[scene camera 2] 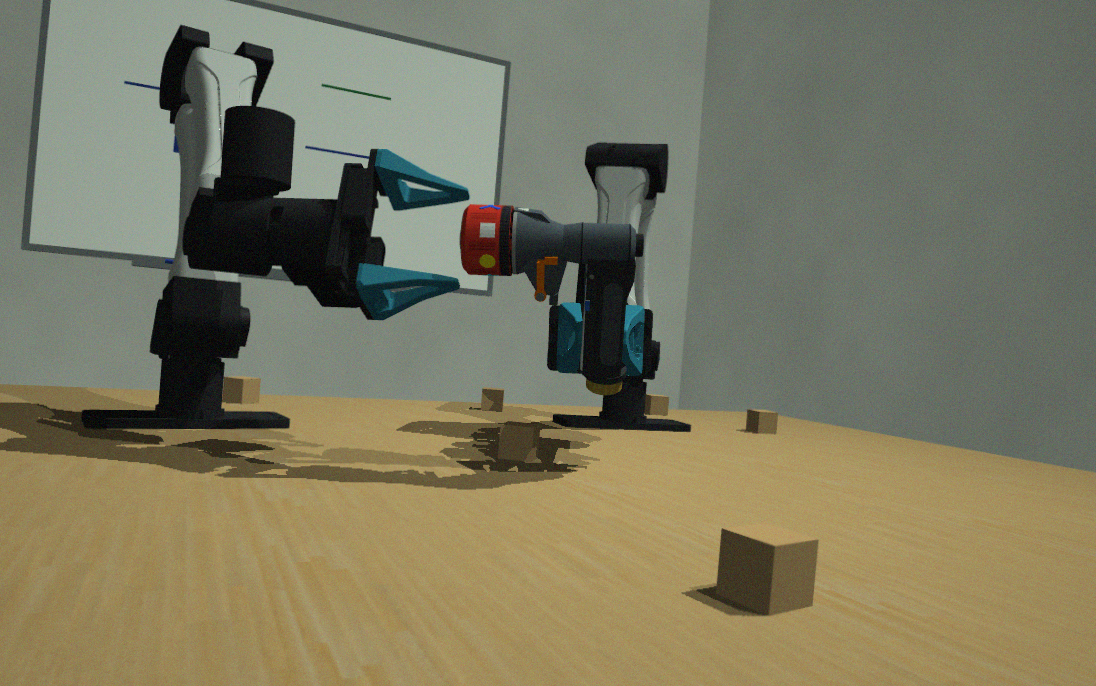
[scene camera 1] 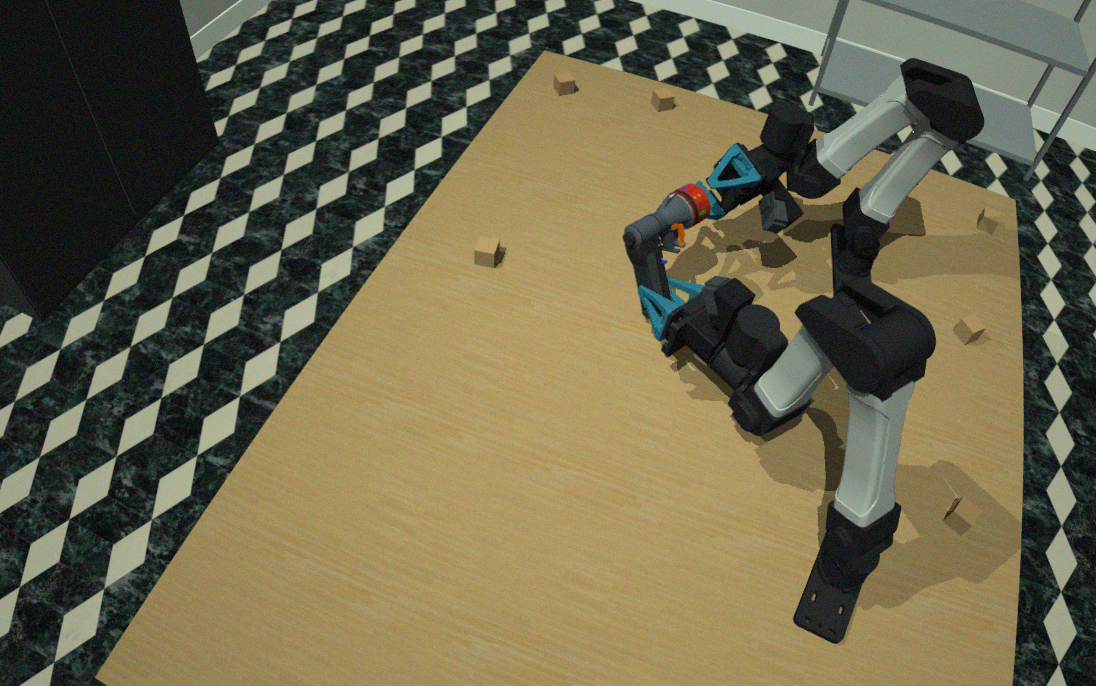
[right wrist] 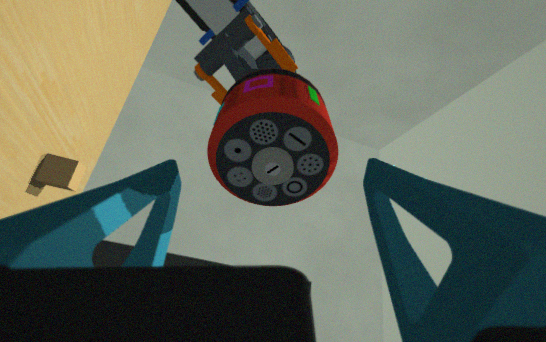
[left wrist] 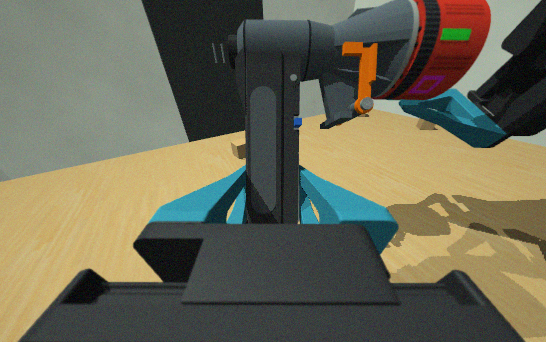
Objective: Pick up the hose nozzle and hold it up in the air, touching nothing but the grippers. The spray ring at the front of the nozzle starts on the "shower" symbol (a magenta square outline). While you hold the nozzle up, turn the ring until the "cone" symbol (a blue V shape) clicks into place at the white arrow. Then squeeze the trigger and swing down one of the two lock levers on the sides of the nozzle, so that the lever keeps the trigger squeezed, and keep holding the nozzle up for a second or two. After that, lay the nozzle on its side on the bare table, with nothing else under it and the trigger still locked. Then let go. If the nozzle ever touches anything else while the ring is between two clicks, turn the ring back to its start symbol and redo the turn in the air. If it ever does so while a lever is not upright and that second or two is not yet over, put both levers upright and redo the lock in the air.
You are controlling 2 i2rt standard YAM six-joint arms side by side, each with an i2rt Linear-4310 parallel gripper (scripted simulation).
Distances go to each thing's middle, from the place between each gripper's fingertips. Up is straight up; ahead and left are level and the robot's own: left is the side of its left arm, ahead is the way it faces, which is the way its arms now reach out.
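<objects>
Red spray ring (scene camera 1: 696, 197): 1 cm ahead of my right hand, 2 cm to the left of it.
From my left hand (scene camera 2: 602, 336), the ring: 7 cm above, 11 cm to the right, 2 cm behind.
</objects>
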